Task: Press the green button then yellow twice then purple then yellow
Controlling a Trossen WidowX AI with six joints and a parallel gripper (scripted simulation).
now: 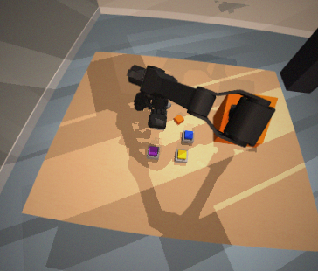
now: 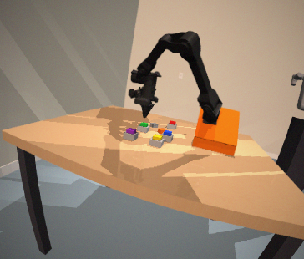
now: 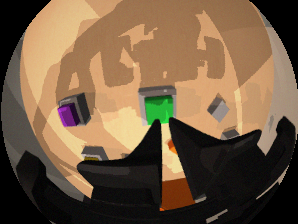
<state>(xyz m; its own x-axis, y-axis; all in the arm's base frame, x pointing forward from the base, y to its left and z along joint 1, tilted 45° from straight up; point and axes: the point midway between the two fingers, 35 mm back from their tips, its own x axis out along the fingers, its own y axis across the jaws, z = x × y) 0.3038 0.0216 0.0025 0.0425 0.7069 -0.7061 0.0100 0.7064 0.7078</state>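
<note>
My gripper tip is now 3 cm above the green button. The rest, counted from my gripper tip: purple button 14 cm to the left, 3 cm below, 1 cm ahead; then blue button 13 cm behind, 5 cm to the left, 3 cm below; then small grey block 11 cm to the right, 6 cm below, 3 cm behind.
</note>
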